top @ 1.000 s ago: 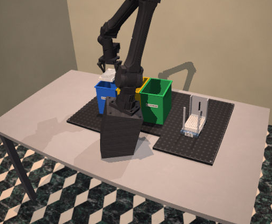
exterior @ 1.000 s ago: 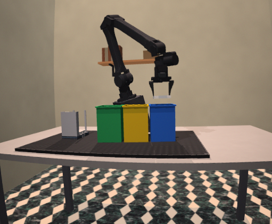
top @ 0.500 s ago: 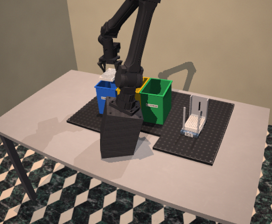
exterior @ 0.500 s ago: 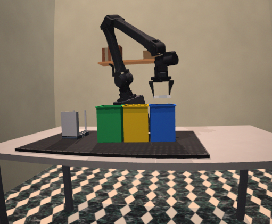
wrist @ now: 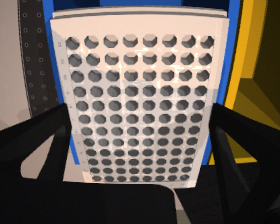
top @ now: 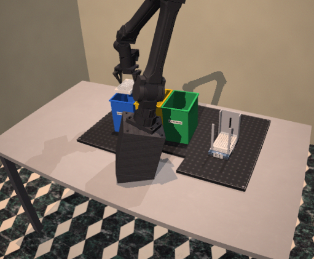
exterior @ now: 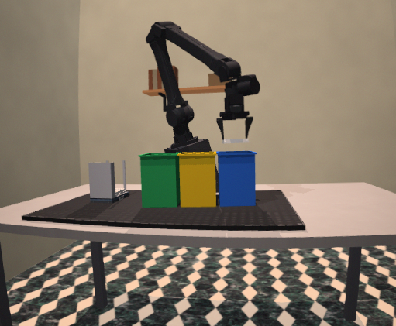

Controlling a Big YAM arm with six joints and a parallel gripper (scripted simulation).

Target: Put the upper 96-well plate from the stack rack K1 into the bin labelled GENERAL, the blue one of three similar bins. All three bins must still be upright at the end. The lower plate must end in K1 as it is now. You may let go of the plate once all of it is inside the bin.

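My gripper is now 14 cm above the blue bin and 1 cm past it. Round my hand: yellow bin (14 cm below, 13 cm to the right, 1 cm ahead); green bin (26 cm to the right, 14 cm below, 2 cm ahead).
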